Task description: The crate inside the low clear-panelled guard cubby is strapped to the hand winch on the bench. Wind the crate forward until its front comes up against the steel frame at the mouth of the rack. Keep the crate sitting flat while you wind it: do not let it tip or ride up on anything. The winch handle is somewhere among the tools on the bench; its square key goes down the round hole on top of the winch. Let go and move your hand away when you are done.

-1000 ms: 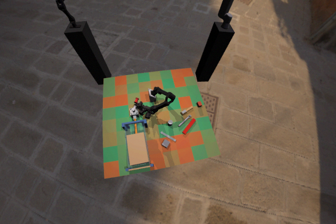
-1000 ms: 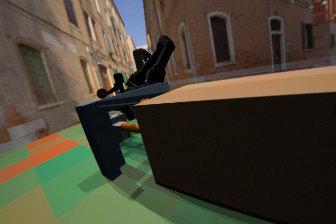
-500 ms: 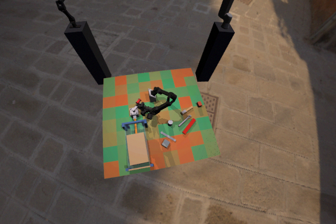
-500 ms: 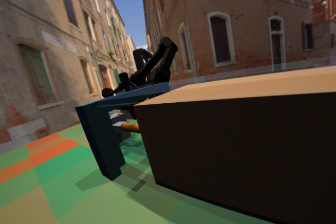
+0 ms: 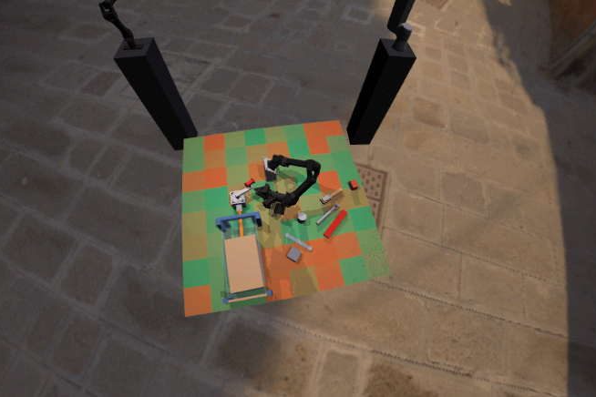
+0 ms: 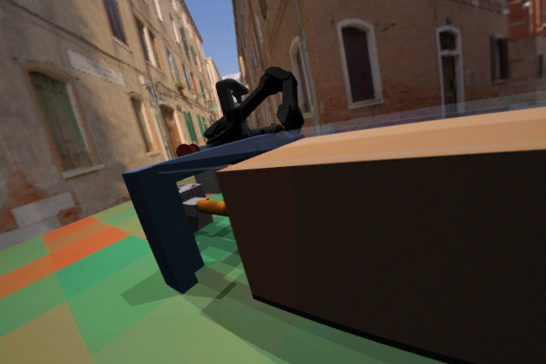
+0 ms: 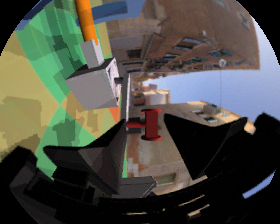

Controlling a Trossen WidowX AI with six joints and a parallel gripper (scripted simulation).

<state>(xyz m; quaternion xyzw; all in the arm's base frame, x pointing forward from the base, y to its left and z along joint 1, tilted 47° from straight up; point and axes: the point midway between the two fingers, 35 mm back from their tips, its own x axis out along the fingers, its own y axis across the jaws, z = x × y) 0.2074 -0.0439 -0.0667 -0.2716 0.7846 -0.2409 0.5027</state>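
Right now the red knob is 5 cm behind my gripper tip and 3 cm to the right of it. The rest, counted from my gripper tip: grey winch: 13 cm to the right, 11 cm below; grey winch handle: 3 cm behind, 6 cm to the right, 3 cm below; round puck: 16 cm ahead, 30 cm to the left, 11 cm below.
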